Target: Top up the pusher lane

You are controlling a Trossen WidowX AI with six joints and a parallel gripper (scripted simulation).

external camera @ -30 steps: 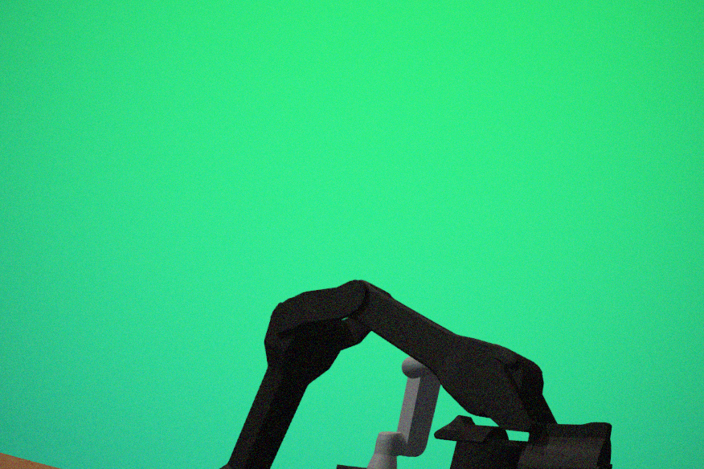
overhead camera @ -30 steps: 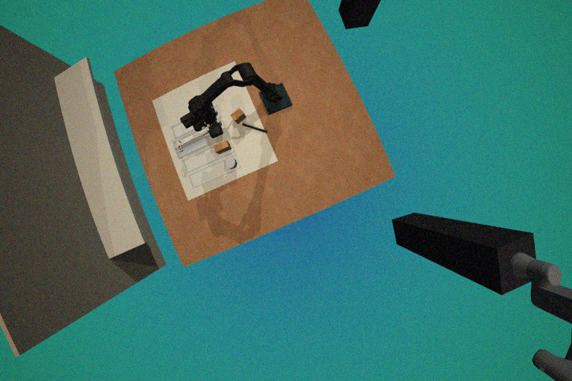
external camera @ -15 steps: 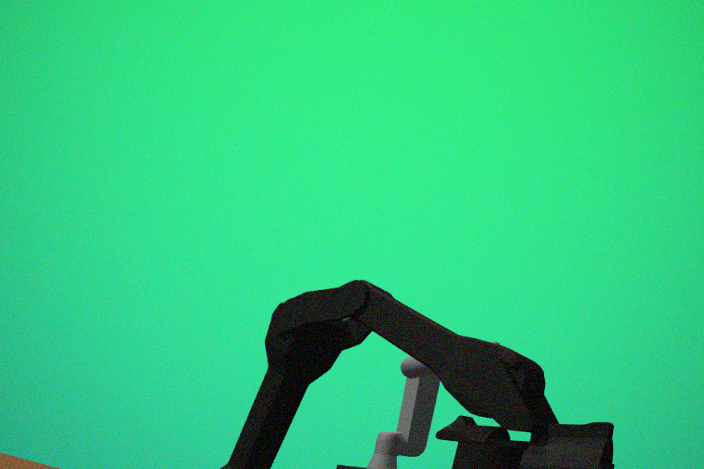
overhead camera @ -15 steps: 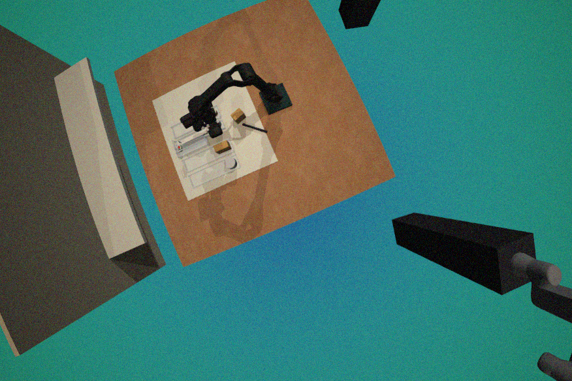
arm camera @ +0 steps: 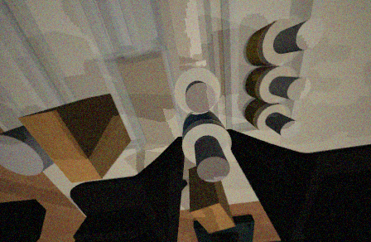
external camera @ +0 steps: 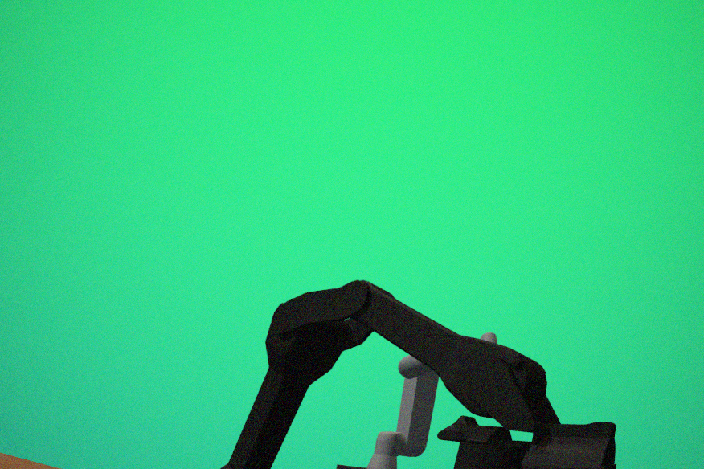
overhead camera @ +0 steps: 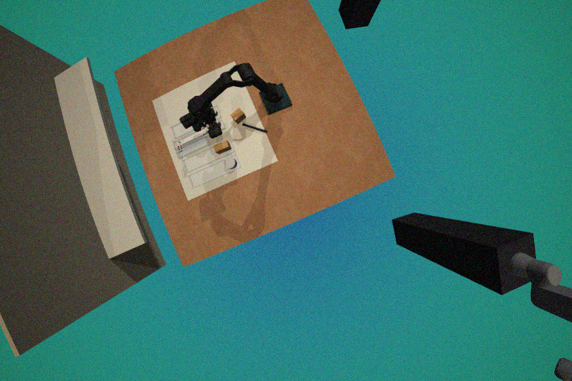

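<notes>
The pale mat is 5 cm ahead of my gripper tip, 1 cm to the right of it and 6 cm below it. The rest, counted from my gripper tip: dark rod 19 cm behind, 6 cm to the left, 5 cm below.
</notes>
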